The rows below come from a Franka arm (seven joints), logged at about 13 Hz.
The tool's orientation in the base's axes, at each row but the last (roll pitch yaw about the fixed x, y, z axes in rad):
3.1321, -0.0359, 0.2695
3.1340, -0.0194, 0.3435
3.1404, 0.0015, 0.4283
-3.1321, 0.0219, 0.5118
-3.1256, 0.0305, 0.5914
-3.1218, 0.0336, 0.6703
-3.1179, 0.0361, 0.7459
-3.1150, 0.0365, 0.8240
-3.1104, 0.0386, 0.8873
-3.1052, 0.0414, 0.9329
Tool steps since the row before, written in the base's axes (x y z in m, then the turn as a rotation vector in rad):
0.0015, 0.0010, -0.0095, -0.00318, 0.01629, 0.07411
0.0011, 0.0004, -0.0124, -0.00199, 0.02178, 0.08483
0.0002, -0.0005, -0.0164, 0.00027, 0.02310, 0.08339
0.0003, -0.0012, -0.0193, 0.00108, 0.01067, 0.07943
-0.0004, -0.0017, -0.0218, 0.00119, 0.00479, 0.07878
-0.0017, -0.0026, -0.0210, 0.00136, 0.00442, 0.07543
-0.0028, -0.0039, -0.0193, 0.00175, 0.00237, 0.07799
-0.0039, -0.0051, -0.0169, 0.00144, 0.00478, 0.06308
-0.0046, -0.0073, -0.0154, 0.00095, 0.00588, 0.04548
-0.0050, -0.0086, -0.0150, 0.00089, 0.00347, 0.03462
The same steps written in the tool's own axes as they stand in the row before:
0.0014, -0.0007, 0.0095, 0.00393, -0.01585, -0.07417
0.0009, -0.0001, 0.0124, 0.00711, -0.02053, -0.08487
0.0000, 0.0005, 0.0164, 0.00971, -0.02080, -0.08343
0.0001, 0.0014, 0.0193, 0.00443, -0.00953, -0.07946
-0.0006, 0.0015, 0.0218, 0.00125, -0.00457, -0.07879
-0.0022, 0.0014, 0.0211, 0.00128, -0.00411, -0.07545
-0.0040, 0.0014, 0.0194, 0.00008, -0.00240, -0.07801
-0.0058, 0.0011, 0.0171, 0.00218, -0.00387, -0.06312
-0.0080, 0.0015, 0.0157, 0.00340, -0.00440, -0.04553
-0.0093, 0.0017, 0.0153, 0.00188, -0.00261, -0.03466

